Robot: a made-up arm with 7 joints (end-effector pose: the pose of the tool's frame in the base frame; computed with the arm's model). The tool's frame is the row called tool.
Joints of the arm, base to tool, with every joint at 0 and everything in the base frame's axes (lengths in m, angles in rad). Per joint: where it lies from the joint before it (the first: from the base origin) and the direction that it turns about. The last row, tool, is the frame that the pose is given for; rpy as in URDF.
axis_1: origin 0.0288 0.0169 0.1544 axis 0 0 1
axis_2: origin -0.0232 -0.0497 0.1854 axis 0 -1 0
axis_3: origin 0.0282 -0.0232 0.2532 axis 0 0 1
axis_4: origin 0.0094 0.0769 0.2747 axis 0 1 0
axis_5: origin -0.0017 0.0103 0.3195 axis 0 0 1
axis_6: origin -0.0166 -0.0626 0.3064 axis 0 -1 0
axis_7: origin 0.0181 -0.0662 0.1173 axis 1 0 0
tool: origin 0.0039 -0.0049 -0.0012 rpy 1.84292 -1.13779 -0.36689
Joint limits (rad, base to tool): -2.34..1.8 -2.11..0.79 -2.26..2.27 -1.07..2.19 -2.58..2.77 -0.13..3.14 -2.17..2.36
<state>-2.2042 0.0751 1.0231 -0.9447 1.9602 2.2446 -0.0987</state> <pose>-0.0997 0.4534 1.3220 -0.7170 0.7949 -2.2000</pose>
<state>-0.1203 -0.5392 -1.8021 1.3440 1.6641 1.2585 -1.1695</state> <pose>0.0572 -0.7480 0.8882 0.1622 -1.5741 -0.2172</pose>
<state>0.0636 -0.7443 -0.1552 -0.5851 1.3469 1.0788 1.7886</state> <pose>0.5996 -0.0176 1.3790 -2.2036 -0.2712 0.1250</pose>
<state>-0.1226 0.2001 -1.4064 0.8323 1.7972 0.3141 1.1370</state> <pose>-0.0491 -0.6736 1.2933 -2.1543 1.1931 -0.1266</pose>
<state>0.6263 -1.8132 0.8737 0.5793 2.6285 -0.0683 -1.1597</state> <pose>0.6193 0.9551 -0.0888 -1.8509 0.2438 0.2737</pose>
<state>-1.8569 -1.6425 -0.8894 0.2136 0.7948 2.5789 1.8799</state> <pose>-0.4798 -0.8993 0.1987 0.3128 -2.9128 1.0907</pose>
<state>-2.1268 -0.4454 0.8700 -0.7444 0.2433 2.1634 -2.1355</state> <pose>-0.4521 0.1190 1.2302 -2.4121 -1.0138 -0.8770</pose>
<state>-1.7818 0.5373 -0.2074 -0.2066 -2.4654 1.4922 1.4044</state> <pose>0.3696 0.6027 1.3364 -2.3659 -0.4552 0.2276</pose>
